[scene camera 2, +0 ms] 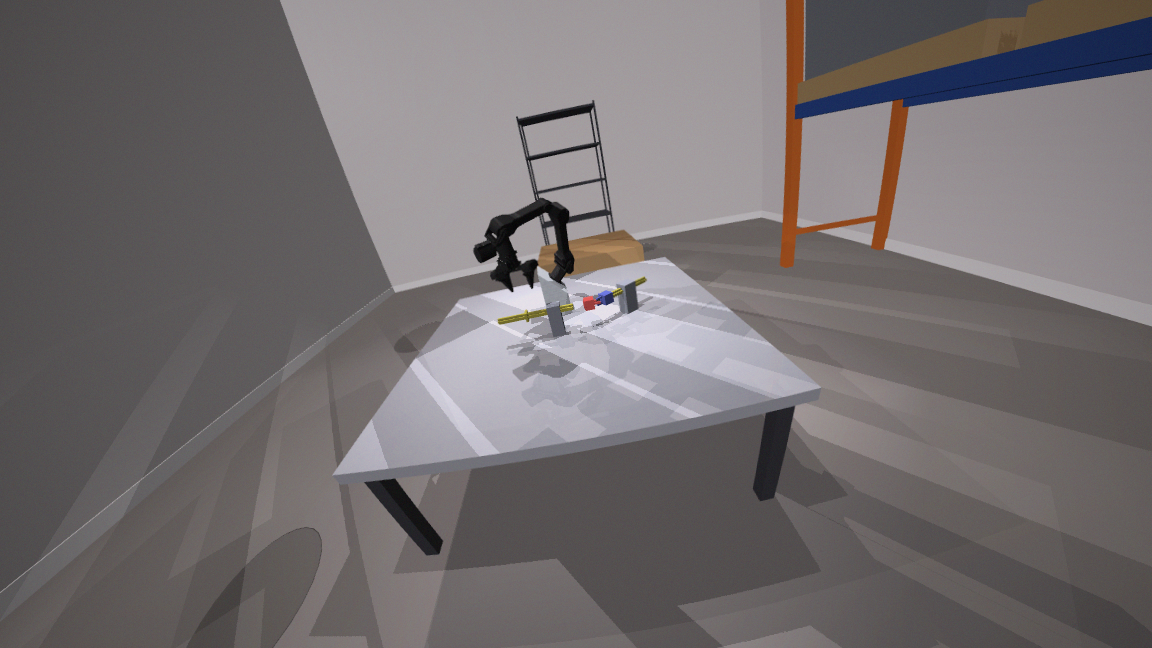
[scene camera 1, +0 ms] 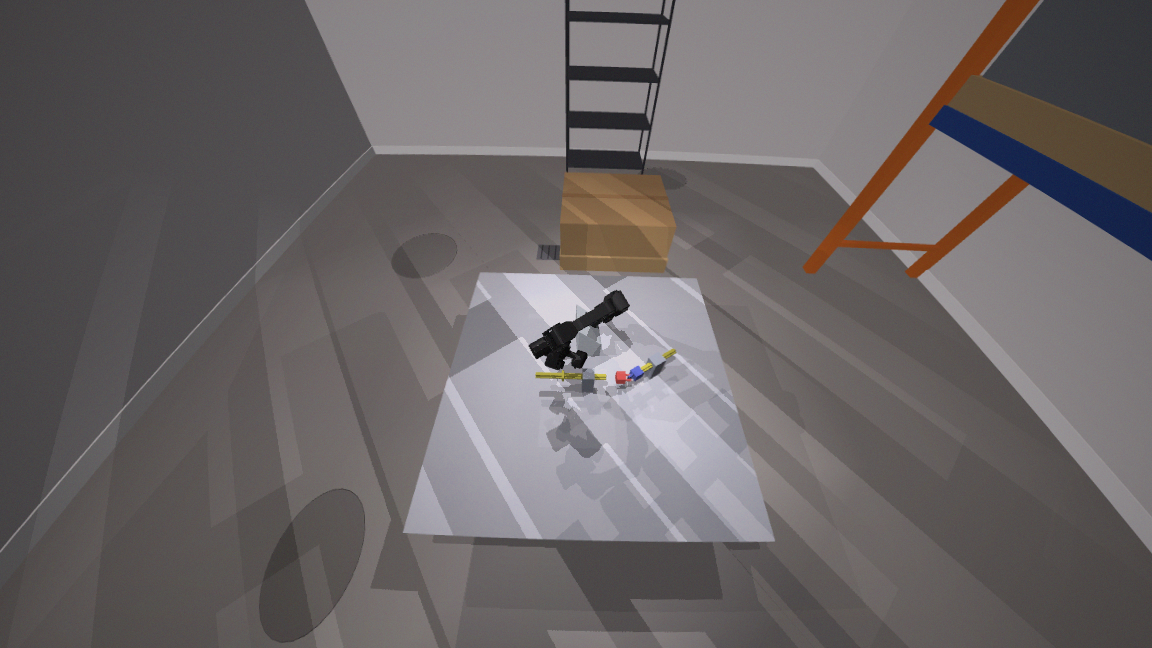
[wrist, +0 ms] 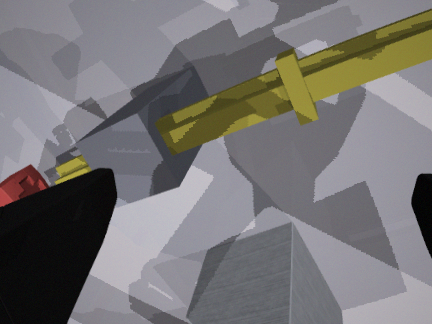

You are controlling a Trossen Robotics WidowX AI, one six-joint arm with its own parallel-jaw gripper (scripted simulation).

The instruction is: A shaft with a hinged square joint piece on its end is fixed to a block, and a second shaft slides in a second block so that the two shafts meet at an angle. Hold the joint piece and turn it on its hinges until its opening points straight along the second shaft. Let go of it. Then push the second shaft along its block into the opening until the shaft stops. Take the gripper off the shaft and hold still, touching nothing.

Labels:
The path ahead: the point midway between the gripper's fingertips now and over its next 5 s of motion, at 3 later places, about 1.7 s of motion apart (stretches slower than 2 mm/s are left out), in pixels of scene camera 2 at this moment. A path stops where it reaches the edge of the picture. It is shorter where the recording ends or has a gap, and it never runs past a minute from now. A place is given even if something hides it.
My gripper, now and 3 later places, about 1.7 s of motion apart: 522, 290; 558, 292; 502, 305; 505, 320

